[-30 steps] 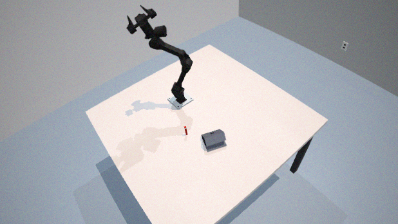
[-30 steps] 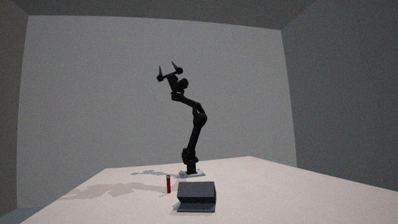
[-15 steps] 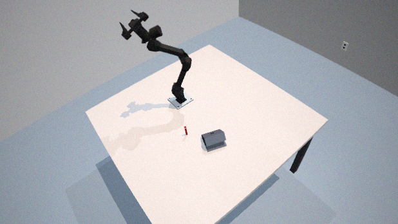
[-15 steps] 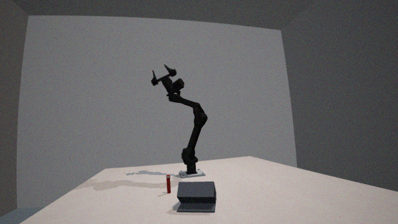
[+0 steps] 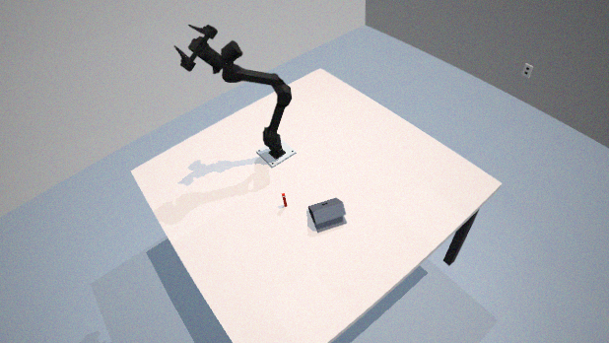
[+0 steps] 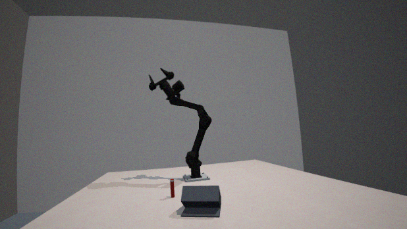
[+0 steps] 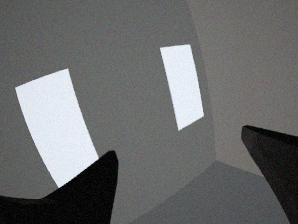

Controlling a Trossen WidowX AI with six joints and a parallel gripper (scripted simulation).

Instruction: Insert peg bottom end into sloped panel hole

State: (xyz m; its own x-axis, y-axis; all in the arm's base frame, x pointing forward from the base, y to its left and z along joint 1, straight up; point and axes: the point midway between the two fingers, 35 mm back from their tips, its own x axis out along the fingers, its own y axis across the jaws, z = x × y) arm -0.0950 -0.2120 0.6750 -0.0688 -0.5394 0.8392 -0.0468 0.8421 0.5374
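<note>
The peg is 380 mm ahead of my gripper tip, 70 mm to the left of it and 660 mm below it. The rest, counted from my gripper tip: dark grey sloped panel (540 mm ahead, 170 mm to the left, 680 mm below).
</note>
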